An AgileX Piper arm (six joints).
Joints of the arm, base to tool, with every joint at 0 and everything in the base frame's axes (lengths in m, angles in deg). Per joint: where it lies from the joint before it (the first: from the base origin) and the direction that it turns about. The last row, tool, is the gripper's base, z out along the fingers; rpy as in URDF.
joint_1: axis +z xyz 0 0 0.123
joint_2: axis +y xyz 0 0 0
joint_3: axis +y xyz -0.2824 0 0.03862
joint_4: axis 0.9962 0 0.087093 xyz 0.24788 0 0.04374
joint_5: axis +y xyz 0 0 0
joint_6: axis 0.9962 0 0.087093 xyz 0.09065 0 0.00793
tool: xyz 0 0 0 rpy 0 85 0
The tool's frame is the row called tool.
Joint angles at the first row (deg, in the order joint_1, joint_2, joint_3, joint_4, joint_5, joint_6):
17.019 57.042 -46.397 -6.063 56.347 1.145
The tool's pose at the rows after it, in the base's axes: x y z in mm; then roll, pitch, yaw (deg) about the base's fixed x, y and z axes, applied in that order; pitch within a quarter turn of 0, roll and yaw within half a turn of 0:
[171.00 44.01 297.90 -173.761 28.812 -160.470]
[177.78 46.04 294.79 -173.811 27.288 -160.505]
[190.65 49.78 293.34 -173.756 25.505 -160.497]
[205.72 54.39 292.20 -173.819 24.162 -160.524]
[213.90 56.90 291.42 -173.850 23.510 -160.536]
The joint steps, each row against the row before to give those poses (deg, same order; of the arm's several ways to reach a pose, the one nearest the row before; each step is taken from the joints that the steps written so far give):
0.001 0.437 0.000 -0.072 -1.303 0.172
-0.002 2.062 -0.674 -0.020 0.137 -0.003
0.000 3.503 -2.038 -0.122 0.316 0.000
0.000 3.823 -2.480 -0.001 0.001 0.001
0.002 2.029 -1.375 0.000 -0.001 0.001

